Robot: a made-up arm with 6 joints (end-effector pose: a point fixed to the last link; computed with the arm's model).
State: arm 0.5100 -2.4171 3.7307 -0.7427 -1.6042 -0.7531
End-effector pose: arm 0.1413 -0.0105 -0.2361 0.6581 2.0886 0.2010
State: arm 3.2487 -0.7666 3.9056 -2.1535 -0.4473 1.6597
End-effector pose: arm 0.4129 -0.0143 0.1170 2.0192 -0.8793 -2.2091
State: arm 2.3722 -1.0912 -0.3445 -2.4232 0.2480 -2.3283
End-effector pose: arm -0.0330 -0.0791 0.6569 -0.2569 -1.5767 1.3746
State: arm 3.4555 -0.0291 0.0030 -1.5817 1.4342 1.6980
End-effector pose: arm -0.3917 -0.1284 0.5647 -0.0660 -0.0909 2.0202
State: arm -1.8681 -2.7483 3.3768 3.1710 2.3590 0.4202
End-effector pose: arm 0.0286 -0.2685 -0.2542 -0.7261 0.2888 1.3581
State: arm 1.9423 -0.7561 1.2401 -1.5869 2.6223 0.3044
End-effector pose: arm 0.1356 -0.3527 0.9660 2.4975 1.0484 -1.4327
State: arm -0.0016 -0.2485 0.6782 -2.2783 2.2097 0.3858
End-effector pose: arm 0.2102 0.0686 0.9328 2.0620 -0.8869 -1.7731
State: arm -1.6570 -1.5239 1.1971 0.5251 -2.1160 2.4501
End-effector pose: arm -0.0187 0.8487 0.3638 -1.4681 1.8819 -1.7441
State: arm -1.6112 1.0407 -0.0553 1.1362 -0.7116 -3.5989
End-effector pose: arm -0.0711 -0.6536 0.1097 -1.1098 1.3566 2.0843
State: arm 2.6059 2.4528 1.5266 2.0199 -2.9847 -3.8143
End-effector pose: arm -0.5463 0.2708 -0.3981 2.0928 -0.6938 1.0418
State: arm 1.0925 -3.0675 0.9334 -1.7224 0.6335 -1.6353
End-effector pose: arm -0.1924 -0.3364 -0.4679 1.0012 0.0174 -1.3923
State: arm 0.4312 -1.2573 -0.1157 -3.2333 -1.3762 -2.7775
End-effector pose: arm -0.2709 -0.0085 0.7422 0.4927 -2.3803 -0.2785
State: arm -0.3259 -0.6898 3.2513 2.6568 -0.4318 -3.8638
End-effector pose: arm -0.4788 0.2608 0.2204 0.8586 1.5296 -1.4449
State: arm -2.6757 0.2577 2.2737 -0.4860 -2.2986 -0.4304
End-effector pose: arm -0.0194 0.0952 1.0449 0.4812 -0.0825 -2.2991
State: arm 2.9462 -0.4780 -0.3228 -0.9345 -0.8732 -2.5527
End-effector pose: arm -0.2120 0.1062 0.5892 -0.5871 2.5943 -0.4285
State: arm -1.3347 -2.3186 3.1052 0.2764 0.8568 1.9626
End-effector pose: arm -0.1047 -0.0009 -0.3787 -1.8611 1.1910 -0.6247
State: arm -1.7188 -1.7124 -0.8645 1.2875 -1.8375 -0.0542
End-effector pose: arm 0.0047 0.2324 0.5415 0.6221 1.0164 -2.8823
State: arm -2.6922 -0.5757 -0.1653 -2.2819 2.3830 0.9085
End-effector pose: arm -0.1325 -0.1407 0.6814 -0.1258 0.9014 1.0164
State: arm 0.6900 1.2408 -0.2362 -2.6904 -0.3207 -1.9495
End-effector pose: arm 0.2536 0.3330 -0.0628 -1.6491 0.3230 1.5591
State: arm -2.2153 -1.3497 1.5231 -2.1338 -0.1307 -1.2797
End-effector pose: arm 0.5318 0.6134 0.5140 0.3608 -0.0644 0.8343
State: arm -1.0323 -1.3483 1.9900 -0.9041 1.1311 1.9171
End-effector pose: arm -0.4957 0.7020 0.3154 -0.3545 2.4042 0.6109
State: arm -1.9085 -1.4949 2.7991 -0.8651 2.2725 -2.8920
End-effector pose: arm 0.1609 0.6658 -0.0998 0.5393 -2.4864 -0.6055
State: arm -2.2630 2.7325 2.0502 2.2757 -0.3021 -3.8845
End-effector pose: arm -0.2997 -0.4691 -0.3853 1.0925 -1.7042 -2.2090
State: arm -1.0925 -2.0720 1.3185 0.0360 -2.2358 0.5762
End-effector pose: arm -0.4584 0.6541 -0.0983 -1.0642 -0.7640 -1.2876
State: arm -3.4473 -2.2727 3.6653 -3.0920 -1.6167 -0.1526
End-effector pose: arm -0.0899 -0.0826 -0.2107 -0.1332 -1.8704 -0.0998
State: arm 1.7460 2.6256 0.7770 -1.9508 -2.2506 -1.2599
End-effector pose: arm -0.0397 -0.0013 -0.5397 0.1563 -1.8584 1.6536
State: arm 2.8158 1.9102 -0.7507 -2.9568 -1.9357 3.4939
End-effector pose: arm -0.0615 -0.0892 -0.1039 -1.0776 -0.1454 2.8997
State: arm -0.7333 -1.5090 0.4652 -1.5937 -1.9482 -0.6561
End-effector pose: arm -0.3736 0.3398 0.6762 0.0882 0.4155 0.6536
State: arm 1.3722 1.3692 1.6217 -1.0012 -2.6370 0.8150
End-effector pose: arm 0.2256 0.8314 0.3262 1.1295 -1.0625 -2.1756
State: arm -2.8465 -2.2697 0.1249 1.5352 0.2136 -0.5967
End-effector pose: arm 0.6845 0.2120 0.1469 2.2703 -0.3229 0.8567
